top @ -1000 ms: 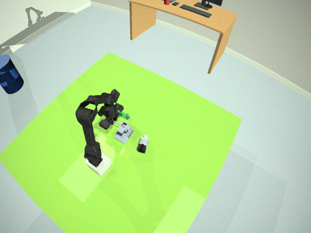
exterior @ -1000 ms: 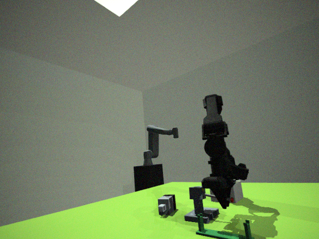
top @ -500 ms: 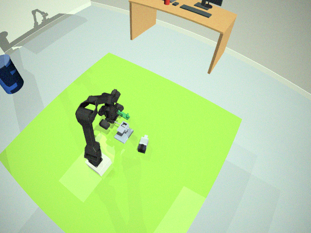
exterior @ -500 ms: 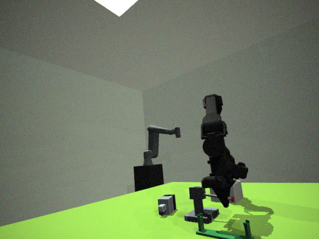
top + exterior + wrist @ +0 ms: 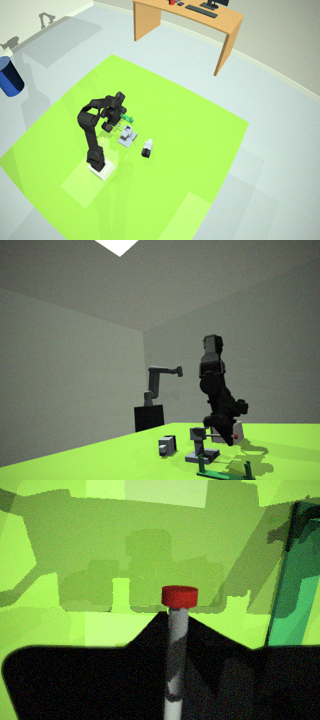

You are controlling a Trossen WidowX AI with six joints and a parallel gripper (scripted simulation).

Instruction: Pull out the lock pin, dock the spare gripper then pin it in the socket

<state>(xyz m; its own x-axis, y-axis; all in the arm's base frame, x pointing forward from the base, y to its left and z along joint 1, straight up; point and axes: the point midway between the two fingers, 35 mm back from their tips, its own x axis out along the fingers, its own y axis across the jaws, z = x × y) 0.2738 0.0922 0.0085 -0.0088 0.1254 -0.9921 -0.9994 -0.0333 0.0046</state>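
My gripper tip is 11 cm short of the green rack, 3 cm above it and 1 cm to the right of it. From my gripper tip the other things lie so: spare gripper 25 cm to the right, 2 cm below; mount 10 cm to the right, 1 cm behind.
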